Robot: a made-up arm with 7 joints. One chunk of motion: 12 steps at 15 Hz.
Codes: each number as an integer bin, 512 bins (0 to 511) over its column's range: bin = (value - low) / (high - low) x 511, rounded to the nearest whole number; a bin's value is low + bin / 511 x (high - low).
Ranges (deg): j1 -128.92..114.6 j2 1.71..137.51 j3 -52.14..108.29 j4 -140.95..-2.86 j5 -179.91..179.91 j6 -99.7..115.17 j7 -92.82..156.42
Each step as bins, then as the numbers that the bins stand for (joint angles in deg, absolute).
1 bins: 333 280 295 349 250 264 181
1 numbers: 29.77 76.12 40.48 -46.64 -3.87 11.31 -4.54
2 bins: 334 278 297 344 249 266 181
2 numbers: 30.25 75.59 41.10 -47.99 -4.58 12.15 -4.54
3 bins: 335 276 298 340 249 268 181
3 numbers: 30.73 75.06 41.42 -49.07 -4.58 12.99 -4.54
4 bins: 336 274 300 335 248 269 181
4 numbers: 31.20 74.53 42.05 -50.42 -5.28 13.41 -4.54
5 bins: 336 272 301 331 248 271 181
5 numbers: 31.20 73.99 42.36 -51.50 -5.28 14.25 -4.54
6 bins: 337 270 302 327 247 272 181
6 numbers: 31.68 73.46 42.67 -52.58 -5.99 14.67 -4.54
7 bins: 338 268 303 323 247 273 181
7 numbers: 32.16 72.93 42.99 -53.66 -5.99 15.09 -4.54
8 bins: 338 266 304 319 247 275 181
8 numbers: 32.16 72.40 43.30 -54.75 -5.99 15.93 -4.54
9 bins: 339 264 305 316 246 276 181
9 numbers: 32.63 71.87 43.62 -55.56 -6.69 16.36 -4.54
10 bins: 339 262 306 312 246 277 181
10 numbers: 32.63 71.34 43.93 -56.64 -6.69 16.78 -4.54
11 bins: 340 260 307 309 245 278 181
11 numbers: 33.11 70.81 44.24 -57.45 -7.39 17.20 -4.54
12 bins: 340 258 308 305 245 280 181
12 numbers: 33.11 70.27 44.56 -58.53 -7.39 18.04 -4.54
